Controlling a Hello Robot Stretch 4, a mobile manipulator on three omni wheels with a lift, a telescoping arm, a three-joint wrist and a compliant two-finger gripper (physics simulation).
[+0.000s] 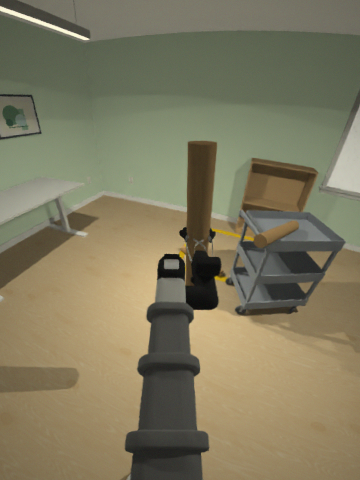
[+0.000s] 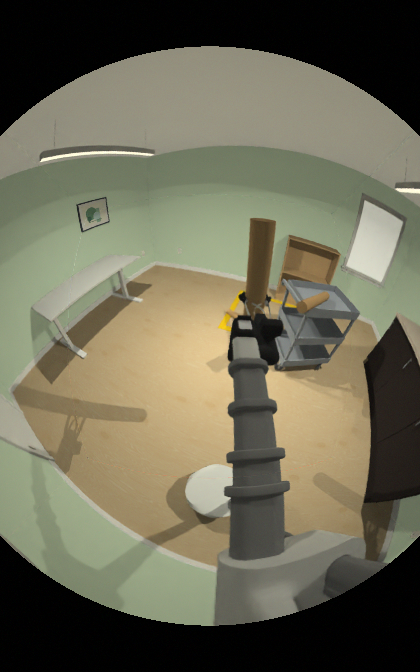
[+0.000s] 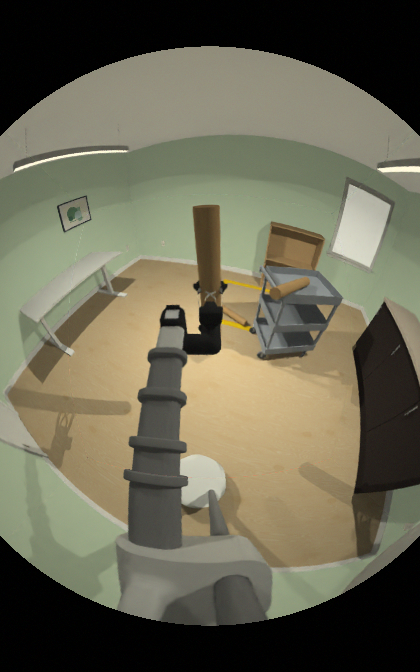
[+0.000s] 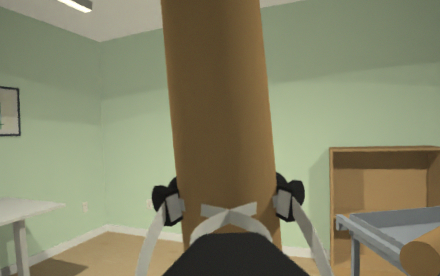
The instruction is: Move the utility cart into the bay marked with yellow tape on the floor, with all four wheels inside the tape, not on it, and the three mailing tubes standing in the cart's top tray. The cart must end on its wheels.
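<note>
My gripper is shut on a brown mailing tube, held nearly upright left of the cart. The grey utility cart stands on its wheels. A second tube lies slanted over its top tray's near rim. A third tube lies on the floor within the yellow tape. The cart hides the bay's right part; one wheel is close to the near tape line.
A wooden bookshelf stands behind the cart by the wall. A white table is at the left wall. A dark cabinet is at the right. A white round object is below the arm.
</note>
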